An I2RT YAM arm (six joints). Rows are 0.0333 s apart.
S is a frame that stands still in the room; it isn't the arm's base.
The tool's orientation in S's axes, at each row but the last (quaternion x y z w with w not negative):
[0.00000 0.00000 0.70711 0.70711]
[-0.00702 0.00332 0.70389 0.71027]
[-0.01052 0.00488 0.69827 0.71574]
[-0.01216 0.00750 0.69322 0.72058]
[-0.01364 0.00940 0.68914 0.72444]
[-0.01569 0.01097 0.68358 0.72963]
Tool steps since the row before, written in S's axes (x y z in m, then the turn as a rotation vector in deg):
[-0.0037 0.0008 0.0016 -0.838 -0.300 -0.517]
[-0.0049 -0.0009 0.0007 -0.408 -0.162 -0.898]
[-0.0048 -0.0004 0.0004 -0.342 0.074 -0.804]
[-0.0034 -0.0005 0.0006 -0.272 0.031 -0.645]
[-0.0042 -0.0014 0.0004 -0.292 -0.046 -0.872]
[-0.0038 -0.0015 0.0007 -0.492 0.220 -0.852]
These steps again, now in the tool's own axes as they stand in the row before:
[0.0008 0.0037 0.0016 -0.300 0.838 -0.517]
[-0.0010 0.0049 0.0007 -0.153 0.411 -0.898]
[-0.0005 0.0048 0.0004 0.083 0.350 -0.800]
[-0.0006 0.0034 0.0006 0.038 0.278 -0.642]
[-0.0016 0.0041 0.0004 -0.032 0.295 -0.872]
[-0.0018 0.0037 0.0007 0.219 0.512 -0.840]

